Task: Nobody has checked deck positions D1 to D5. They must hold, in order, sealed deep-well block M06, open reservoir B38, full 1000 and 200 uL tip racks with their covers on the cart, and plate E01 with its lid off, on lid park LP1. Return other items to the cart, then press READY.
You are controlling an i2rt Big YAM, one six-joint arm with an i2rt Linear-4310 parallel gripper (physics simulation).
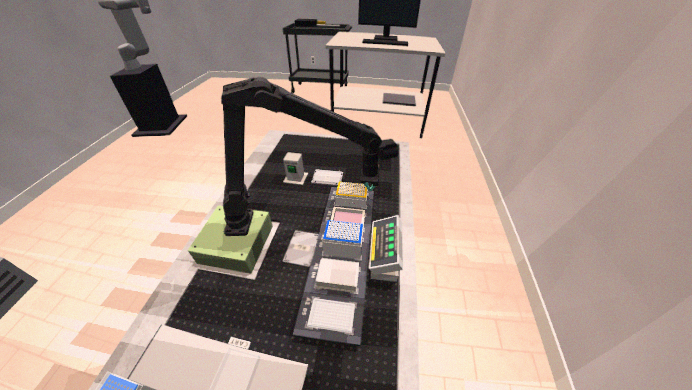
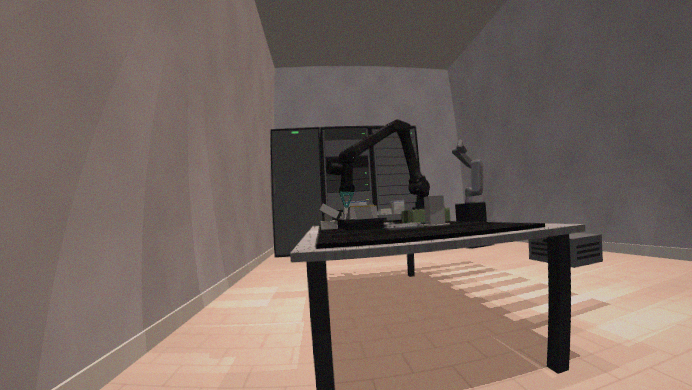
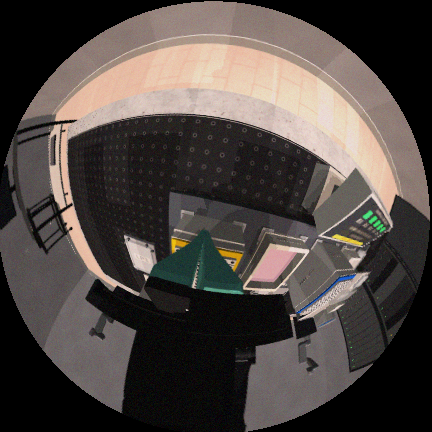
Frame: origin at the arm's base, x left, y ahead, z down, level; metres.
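Seen in the pictures: gripper, fingertip midpoint: (image 1: 370, 190) (image 2: 346, 207) (image 3: 203, 234); arm's base, origin of the base link: (image 1: 239, 223) (image 2: 423, 209).
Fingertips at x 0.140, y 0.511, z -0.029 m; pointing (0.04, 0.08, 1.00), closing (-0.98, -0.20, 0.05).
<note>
Offsets run from my fingertips to a thing's top centre. "pt": to the spot under its first point.
My gripper (image 1: 369, 187) (image 2: 346, 206) (image 3: 203, 234) is shut and empty. Its teal fingertips are over or beside the panel-side edge of the orange-rimmed tip rack @(dz -0.007, dx +0.007, dy -0.075 m) (image 1: 351, 190) (image 3: 231, 260); contact is unclear. That rack stands at the far end of the deck strip (image 1: 301, 321). Nearer along the strip are a reservoir @(dz +0.026, dx -0.115, dy -0.097 m) (image 1: 348, 217) (image 3: 272, 265) with pink contents, a tall blue-rimmed tip rack @(dz -0.040, dx -0.237, dy -0.118 m) (image 1: 344, 231) (image 3: 330, 295), a white block @(dz +0.015, dx -0.359, dy -0.139 m) (image 1: 337, 274) and a white plate @(dz +0.043, dx -0.482, dy -0.160 m) (image 1: 331, 315). Both racks' tops show holes or tips. The lid park LP1 @(pt dz +0.087, dx +0.205, dy -0.183 m) (image 1: 327, 176) (image 3: 141, 252) lies beyond the strip.
The control panel @(pt dz -0.012, dx -0.276, dy +0.021 m) (image 1: 385, 243) (image 3: 357, 220), with several green marks and a yellow bar, stands right of the strip. A flat white pad @(pt dz +0.097, dx -0.207, dy -0.280 m) (image 1: 300, 247) lies left of it. A small upright device @(pt dz +0.011, dx +0.181, dy -0.334 m) (image 1: 294, 167) stands near LP1. The cart @(pt dz +0.045, dx -0.598, dy -0.582 m) (image 1: 175, 356) is at the near end, with a blue item @(pt dz -0.049, dx -0.681, dy -0.637 m) (image 1: 119, 383).
</note>
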